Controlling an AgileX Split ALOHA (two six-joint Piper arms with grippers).
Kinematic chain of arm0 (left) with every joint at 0, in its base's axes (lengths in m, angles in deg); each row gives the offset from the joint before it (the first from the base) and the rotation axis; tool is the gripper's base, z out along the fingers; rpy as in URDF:
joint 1: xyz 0 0 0.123 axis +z
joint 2: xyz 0 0 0 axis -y
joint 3: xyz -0.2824 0 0.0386 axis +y
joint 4: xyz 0.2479 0 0.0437 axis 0.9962 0 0.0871
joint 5: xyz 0 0 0 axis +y
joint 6: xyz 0.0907 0 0.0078 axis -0.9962 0 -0.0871
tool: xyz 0 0 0 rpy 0 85 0
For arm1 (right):
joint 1: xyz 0 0 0.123 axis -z
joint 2: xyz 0 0 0 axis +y
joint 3: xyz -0.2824 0 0.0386 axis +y
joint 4: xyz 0.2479 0 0.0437 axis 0.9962 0 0.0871
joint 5: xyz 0 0 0 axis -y
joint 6: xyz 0.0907 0 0.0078 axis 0.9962 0 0.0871
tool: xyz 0 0 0 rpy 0 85 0
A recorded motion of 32 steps. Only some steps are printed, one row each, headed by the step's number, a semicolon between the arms.
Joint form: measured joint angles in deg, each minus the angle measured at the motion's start. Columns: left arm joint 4, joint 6, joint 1, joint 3, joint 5, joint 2; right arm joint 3, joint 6, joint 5, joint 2, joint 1, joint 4.
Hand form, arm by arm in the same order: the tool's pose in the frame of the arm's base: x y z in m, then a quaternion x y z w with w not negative. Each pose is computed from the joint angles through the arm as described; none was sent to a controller.
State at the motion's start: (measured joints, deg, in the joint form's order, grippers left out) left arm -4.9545 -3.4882 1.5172 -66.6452 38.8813 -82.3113; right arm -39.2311 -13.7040 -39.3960 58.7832 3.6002 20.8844
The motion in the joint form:
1: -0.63 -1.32 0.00 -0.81 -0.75 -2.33; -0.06 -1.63 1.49 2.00 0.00 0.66
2: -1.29 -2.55 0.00 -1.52 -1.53 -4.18; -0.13 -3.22 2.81 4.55 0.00 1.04
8: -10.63 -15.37 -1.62 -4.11 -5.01 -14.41; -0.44 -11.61 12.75 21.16 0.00 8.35
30: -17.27 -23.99 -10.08 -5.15 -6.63 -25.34; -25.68 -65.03 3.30 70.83 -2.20 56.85
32: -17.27 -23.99 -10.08 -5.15 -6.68 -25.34; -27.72 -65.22 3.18 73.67 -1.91 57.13
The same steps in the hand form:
1: 0.3199 0.0030 0.3064 0.00115 0.93987 -0.02253 0.34078; 0.1974 0.0082 0.2678 0.00915 0.94121 0.10291 0.32163
2: 0.3280 0.0027 0.3006 0.00746 0.94074 -0.02345 0.33824; 0.2055 0.0074 0.2605 0.00275 0.94444 0.09923 0.31335
8: 0.3664 -0.0143 0.2569 0.07223 0.94550 -0.05586 0.31255; 0.2526 0.0041 0.2048 0.01113 0.95796 0.10070 0.26840
30: 0.3847 -0.0766 0.1925 0.16722 0.94918 -0.09857 0.24774; 0.3836 0.0431 0.0413 -0.07583 0.93523 0.28829 0.19102
32: 0.3848 -0.0765 0.1925 0.16713 0.94911 -0.09844 0.24814; 0.3894 0.0412 0.0285 -0.07101 0.93609 0.28987 0.18618

